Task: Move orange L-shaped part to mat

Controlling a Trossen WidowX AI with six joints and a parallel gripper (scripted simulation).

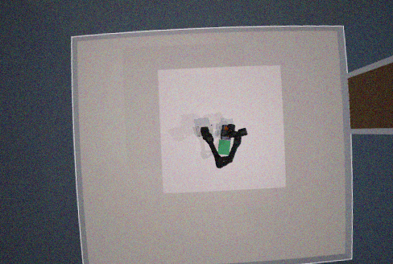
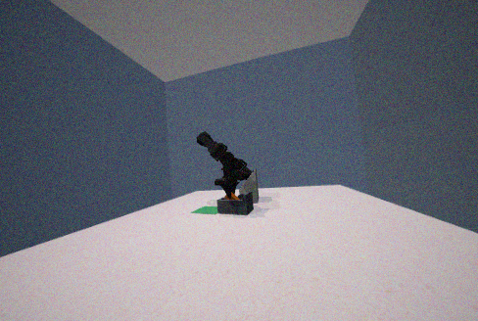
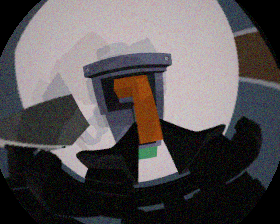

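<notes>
The green mat lies 4 cm behind my gripper tip, 14 cm to the right of it and 8 cm below it. Round my gripper tip: orange L-shaped part 1 cm behind, 4 cm to the left, 3 cm below.
</notes>
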